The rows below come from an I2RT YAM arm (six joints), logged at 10 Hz.
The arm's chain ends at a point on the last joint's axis. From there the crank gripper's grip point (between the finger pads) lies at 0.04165 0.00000 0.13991 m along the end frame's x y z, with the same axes.
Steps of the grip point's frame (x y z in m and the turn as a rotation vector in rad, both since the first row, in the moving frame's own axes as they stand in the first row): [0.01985, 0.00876, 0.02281, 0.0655, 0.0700, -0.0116]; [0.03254, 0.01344, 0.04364, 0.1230, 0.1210, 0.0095]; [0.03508, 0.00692, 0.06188, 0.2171, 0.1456, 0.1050]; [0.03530, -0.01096, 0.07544, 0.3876, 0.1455, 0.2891]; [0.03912, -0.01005, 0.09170, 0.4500, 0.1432, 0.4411]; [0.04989, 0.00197, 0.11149, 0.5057, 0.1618, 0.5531]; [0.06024, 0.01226, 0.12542, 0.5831, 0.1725, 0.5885]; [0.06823, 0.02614, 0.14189, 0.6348, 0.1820, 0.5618]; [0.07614, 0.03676, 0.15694, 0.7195, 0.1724, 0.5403]
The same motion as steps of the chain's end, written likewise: [0.01023, 0.01835, 0.02638, 0.0655, 0.0700, -0.0116]; [0.01592, 0.02978, 0.05071, 0.1230, 0.1210, 0.0095]; [0.01406, 0.03086, 0.07214, 0.2171, 0.1456, 0.1050]; [0.01026, 0.02543, 0.09070, 0.3876, 0.1455, 0.2891]; [0.01137, 0.02594, 0.10833, 0.4500, 0.1432, 0.4411]; [0.01736, 0.03756, 0.13082, 0.5057, 0.1618, 0.5531]; [0.02365, 0.05410, 0.14941, 0.5831, 0.1725, 0.5885]; [0.02923, 0.07469, 0.17023, 0.6348, 0.1820, 0.5618]; [0.03615, 0.09596, 0.19130, 0.7195, 0.1724, 0.5403]
